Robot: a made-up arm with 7 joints. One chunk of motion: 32 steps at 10 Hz.
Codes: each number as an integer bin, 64 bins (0 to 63) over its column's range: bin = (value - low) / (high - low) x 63, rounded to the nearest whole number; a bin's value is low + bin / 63 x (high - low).
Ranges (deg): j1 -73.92..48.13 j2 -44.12..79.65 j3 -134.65..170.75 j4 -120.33..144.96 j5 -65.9..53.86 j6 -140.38..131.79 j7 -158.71..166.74
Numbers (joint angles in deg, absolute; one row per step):
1: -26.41 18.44 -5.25 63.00 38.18 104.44 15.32
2: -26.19 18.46 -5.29 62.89 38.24 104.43 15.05
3: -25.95 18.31 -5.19 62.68 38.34 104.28 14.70
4: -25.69 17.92 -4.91 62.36 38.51 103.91 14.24
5: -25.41 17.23 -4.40 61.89 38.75 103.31 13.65
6: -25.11 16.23 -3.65 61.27 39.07 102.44 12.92
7: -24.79 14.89 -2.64 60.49 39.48 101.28 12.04
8: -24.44 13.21 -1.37 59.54 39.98 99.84 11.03
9: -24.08 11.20 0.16 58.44 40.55 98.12 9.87
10: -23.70 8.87 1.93 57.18 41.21 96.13 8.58
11: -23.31 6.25 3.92 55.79 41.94 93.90 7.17
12: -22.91 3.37 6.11 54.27 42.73 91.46 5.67
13: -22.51 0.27 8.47 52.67 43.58 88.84 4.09
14: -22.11 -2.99 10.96 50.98 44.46 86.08 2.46
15: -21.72 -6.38 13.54 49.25 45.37 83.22 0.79
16: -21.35 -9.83 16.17 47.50 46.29 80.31 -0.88
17: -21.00 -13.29 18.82 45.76 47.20 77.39 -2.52
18: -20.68 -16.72 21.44 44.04 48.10 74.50 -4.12
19: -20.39 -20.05 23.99 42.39 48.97 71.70 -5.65
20: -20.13 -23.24 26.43 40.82 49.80 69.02 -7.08
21: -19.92 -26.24 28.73 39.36 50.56 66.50 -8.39
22: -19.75 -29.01 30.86 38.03 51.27 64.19 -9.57
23: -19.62 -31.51 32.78 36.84 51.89 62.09 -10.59
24: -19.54 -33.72 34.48 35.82 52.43 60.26 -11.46
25: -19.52 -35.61 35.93 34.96 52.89 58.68 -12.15
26: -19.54 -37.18 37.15 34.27 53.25 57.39 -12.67
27: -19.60 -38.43 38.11 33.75 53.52 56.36 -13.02
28: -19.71 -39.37 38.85 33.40 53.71 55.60 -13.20
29: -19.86 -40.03 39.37 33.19 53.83 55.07 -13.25
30: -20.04 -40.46 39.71 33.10 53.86 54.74 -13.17
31: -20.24 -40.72 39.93 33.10 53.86 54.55 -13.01
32: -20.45 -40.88 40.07 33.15 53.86 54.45 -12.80
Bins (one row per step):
1: 25 32 27 44 55 57 34
2: 25 32 27 44 55 57 34
3: 25 32 27 43 55 57 34
4: 25 32 27 43 55 57 33
5: 25 31 27 43 55 56 33
6: 25 31 27 43 55 56 33
7: 25 30 27 43 55 56 33
8: 26 29 27 43 56 56 33
9: 26 28 28 42 56 55 33
10: 26 27 28 42 56 55 32
11: 26 26 29 42 57 54 32
12: 26 24 29 41 57 54 32
13: 27 23 30 41 58 53 32
14: 27 21 30 41 58 52 31
15: 27 19 31 40 59 52 31
16: 27 17 31 40 59 51 31
17: 27 16 32 39 59 50 30
18: 27 14 32 39 60 50 30
19: 28 12 33 39 60 49 30
20: 28 11 33 38 61 48 29
21: 28 9 34 38 61 48 29
22: 28 8 34 38 62 47 29
23: 28 6 35 37 62 47 29
24: 28 5 35 37 62 46 29
25: 28 4 35 37 62 46 28
26: 28 4 35 37 63 46 28
27: 28 3 36 37 63 46 28
28: 28 2 36 37 63 45 28
29: 28 2 36 36 63 45 28
30: 28 2 36 36 63 45 28
31: 28 2 36 36 63 45 28
32: 28 2 36 36 63 45 28

